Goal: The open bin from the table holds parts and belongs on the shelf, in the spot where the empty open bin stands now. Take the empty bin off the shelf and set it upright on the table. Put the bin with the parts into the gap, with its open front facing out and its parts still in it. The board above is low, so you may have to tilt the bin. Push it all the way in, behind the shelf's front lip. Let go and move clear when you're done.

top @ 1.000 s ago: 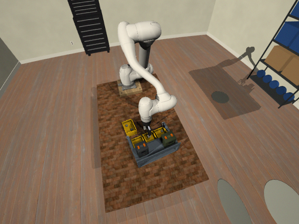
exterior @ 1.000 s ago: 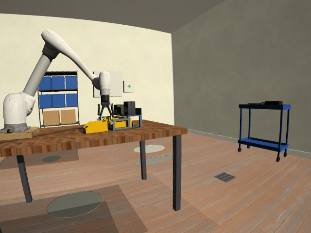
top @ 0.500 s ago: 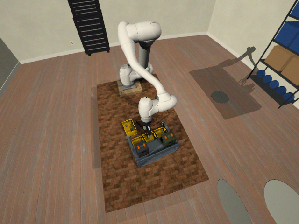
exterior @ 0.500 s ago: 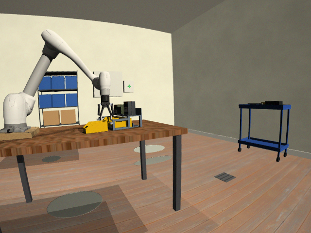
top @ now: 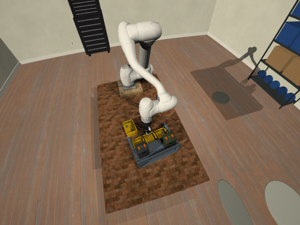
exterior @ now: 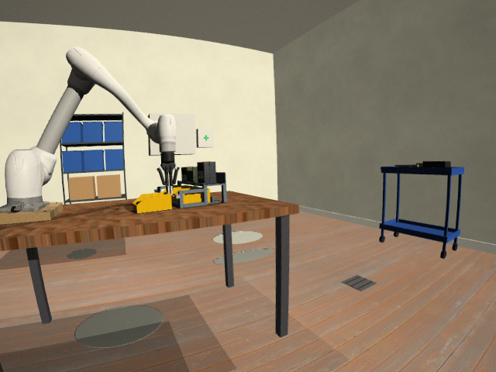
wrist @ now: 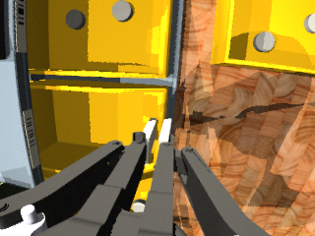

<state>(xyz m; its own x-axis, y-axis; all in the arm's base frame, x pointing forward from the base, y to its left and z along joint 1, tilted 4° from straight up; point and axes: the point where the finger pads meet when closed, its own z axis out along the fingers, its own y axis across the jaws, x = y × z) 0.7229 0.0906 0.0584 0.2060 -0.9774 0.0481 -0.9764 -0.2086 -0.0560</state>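
My gripper is now 1 cm past the shelf lip and 6 cm above it. The rest, counted from my hand: dark box (20 cm ahead, 8 cm to the right, 10 cm above); board (18 cm ahead, 4 cm to the left, 3 cm above); green box (15 cm ahead, 15 cm to the left, 8 cm above).
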